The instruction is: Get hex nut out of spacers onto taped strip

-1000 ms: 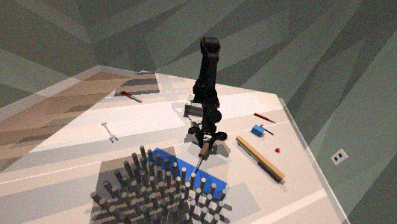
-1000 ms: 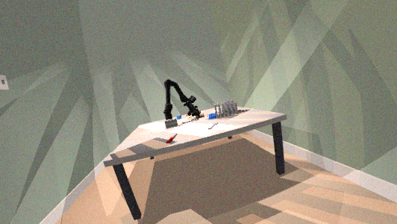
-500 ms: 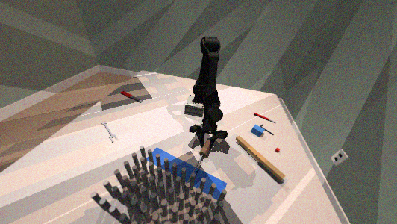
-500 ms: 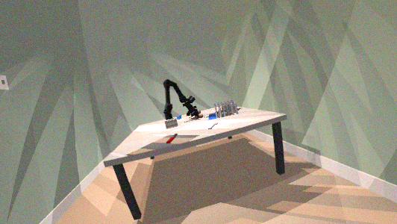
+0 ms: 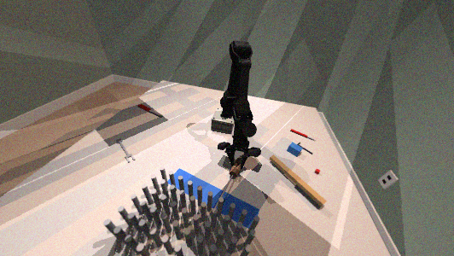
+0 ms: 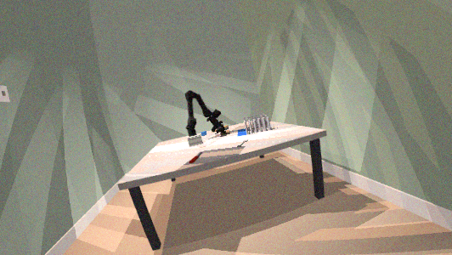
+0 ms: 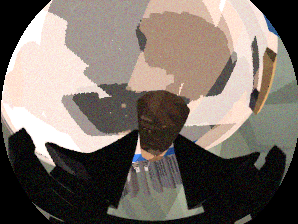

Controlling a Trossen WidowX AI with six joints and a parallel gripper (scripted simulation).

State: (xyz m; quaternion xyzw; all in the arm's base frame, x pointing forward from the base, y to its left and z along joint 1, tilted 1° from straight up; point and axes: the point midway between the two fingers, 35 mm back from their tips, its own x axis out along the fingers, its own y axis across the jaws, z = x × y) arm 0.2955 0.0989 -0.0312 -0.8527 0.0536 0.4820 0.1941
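The hook tool lies 100 mm ahead of my gripper tip and 30 mm to the right of it. Also, from my gripper tip: small red cube (70 mm behind, 380 mm to the left, 10 mm below); then blue taped strip (140 mm ahead, 80 mm to the right, 20 mm below); then blue block (190 mm behind, 290 mm to the left).
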